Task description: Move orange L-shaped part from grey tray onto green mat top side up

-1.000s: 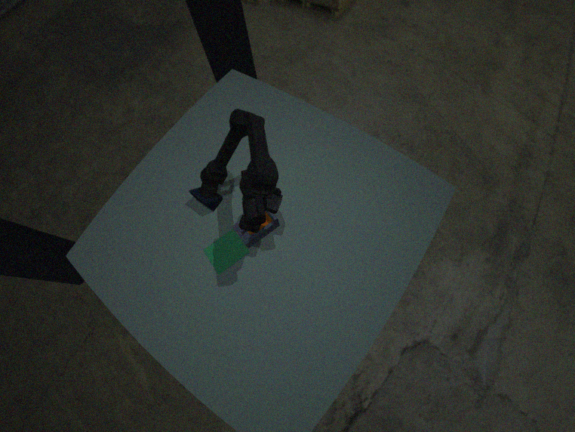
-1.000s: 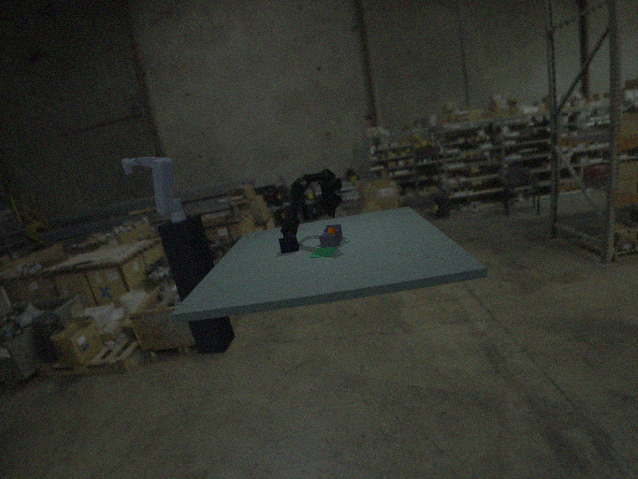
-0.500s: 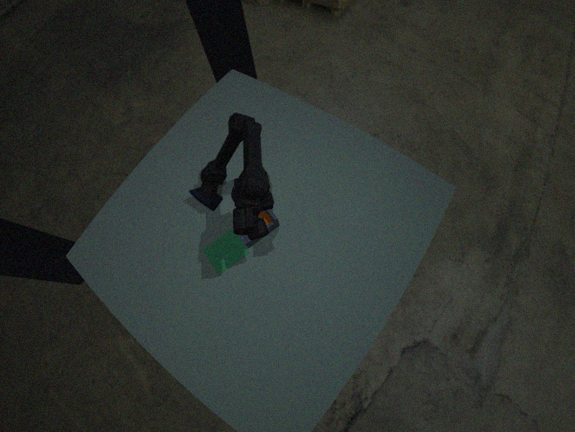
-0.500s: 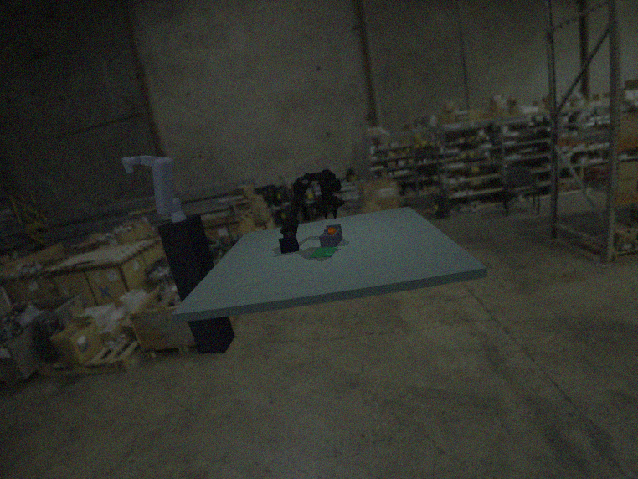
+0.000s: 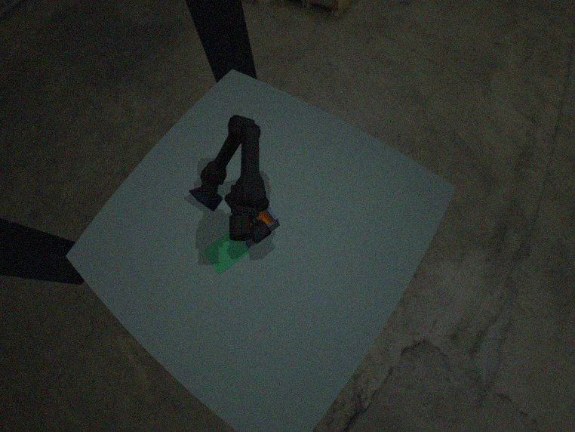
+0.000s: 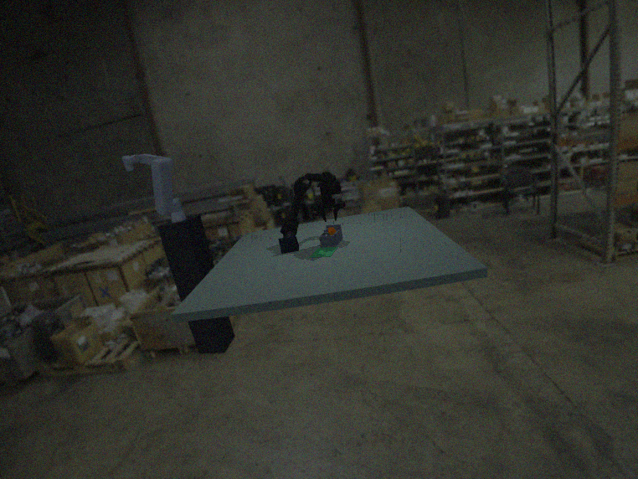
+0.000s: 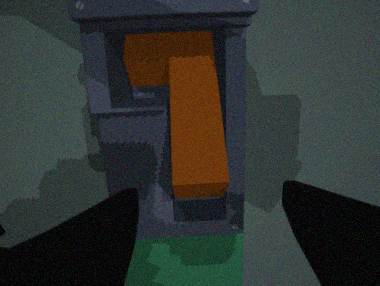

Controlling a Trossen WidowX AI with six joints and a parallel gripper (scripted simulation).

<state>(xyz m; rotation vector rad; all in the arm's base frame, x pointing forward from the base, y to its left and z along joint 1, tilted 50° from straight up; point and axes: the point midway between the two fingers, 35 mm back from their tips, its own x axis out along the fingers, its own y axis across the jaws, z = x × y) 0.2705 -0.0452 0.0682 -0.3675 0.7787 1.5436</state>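
My gripper tip is now 9 cm above the orange L-shaped part, 4 cm to the right of it and 1 cm past it. Also, from my gripper tip: green mat: 15 cm below, 14 cm to the right, 5 cm behind.
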